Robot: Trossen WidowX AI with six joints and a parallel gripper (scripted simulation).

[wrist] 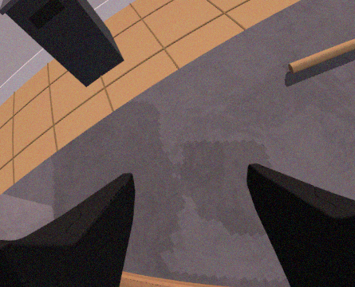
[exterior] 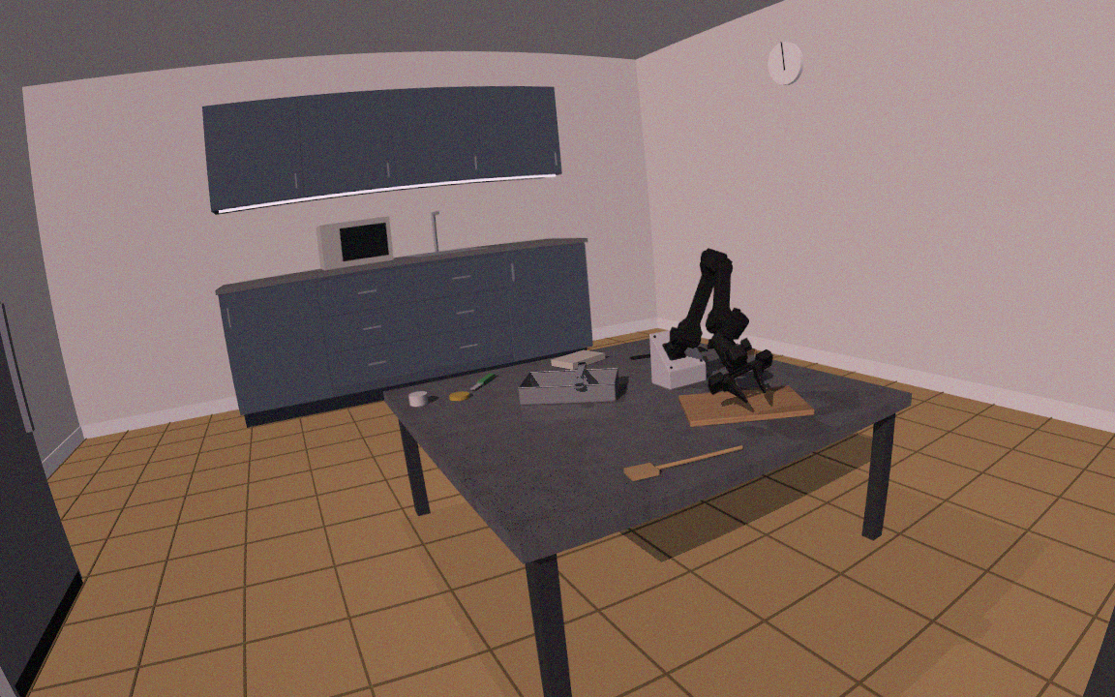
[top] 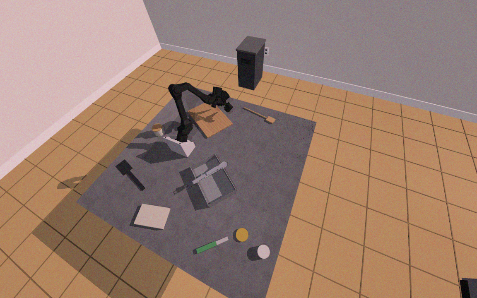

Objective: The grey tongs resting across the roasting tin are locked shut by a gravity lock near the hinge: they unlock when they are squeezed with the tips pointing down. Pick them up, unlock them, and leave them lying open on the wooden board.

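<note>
My gripper tip is now 22 cm short of the grey roasting tin, 64 cm to the left of it and 6 cm above it. Also, from my gripper tip: wood-topped jar 39 cm behind, 46 cm to the right, 5 cm below; wooden board 10 cm behind, 15 cm to the right, 8 cm below; black spatula 35 cm behind, 84 cm to the right, 8 cm below.
</note>
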